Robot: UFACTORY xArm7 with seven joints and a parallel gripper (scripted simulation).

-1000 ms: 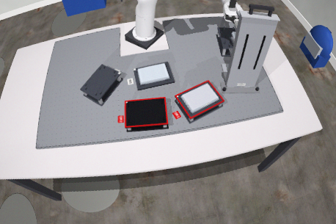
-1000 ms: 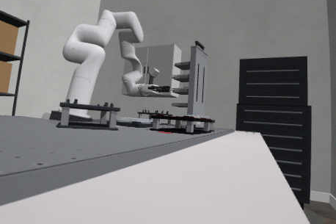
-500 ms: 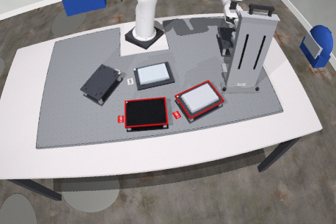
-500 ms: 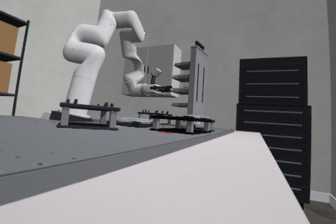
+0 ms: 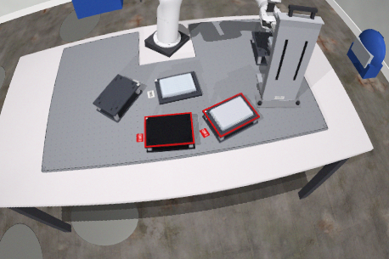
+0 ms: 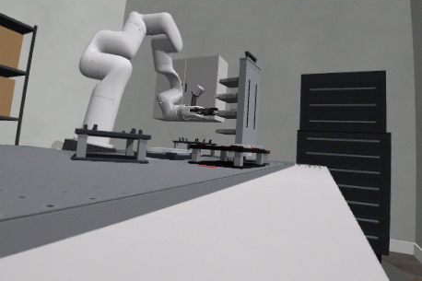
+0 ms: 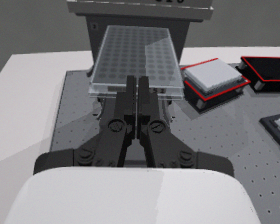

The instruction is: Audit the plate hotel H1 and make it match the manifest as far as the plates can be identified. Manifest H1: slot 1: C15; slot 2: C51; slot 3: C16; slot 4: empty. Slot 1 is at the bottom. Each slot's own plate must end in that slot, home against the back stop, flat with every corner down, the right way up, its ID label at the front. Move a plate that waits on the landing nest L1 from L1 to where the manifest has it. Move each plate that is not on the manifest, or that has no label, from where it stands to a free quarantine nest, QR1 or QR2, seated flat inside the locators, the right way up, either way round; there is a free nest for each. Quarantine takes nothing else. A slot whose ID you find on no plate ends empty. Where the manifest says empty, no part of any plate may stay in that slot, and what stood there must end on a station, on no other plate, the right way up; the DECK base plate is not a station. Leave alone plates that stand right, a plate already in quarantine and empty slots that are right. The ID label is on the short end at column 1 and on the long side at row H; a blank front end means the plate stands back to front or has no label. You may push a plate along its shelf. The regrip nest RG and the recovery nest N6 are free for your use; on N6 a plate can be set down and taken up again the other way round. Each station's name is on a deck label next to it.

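Right now my hand is 90 mm short of the plate labelled C16, 60 mm below it and 20 mm to the left of it. The rest, counted from my hand: RG label: 200 mm below, 190 mm behind, 50 mm to the left; H1 label: 200 mm below, 90 mm to the left, 60 mm ahead; white plate: 260 mm to the right, 210 mm ahead, 150 mm below.
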